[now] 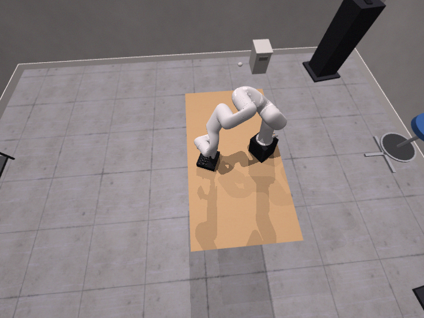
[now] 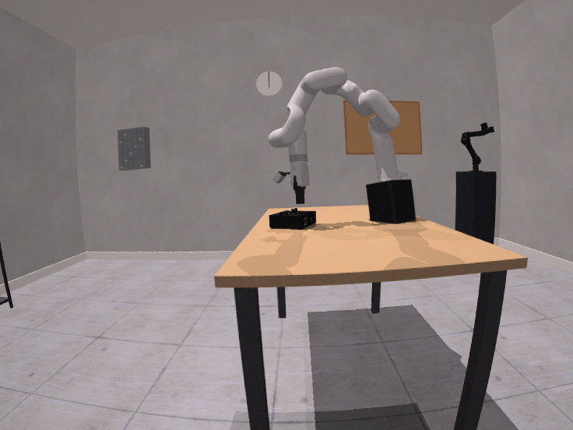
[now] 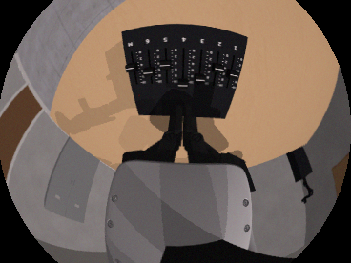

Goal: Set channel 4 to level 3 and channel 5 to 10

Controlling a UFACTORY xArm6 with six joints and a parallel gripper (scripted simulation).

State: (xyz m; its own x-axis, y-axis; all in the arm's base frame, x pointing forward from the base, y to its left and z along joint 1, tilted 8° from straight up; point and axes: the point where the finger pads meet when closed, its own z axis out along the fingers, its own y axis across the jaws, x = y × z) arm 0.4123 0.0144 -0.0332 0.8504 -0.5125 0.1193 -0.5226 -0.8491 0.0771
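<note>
Right now my hand is 50 mm above the fader cap, 20 mm short of it and 10 mm to the left of it.
</note>
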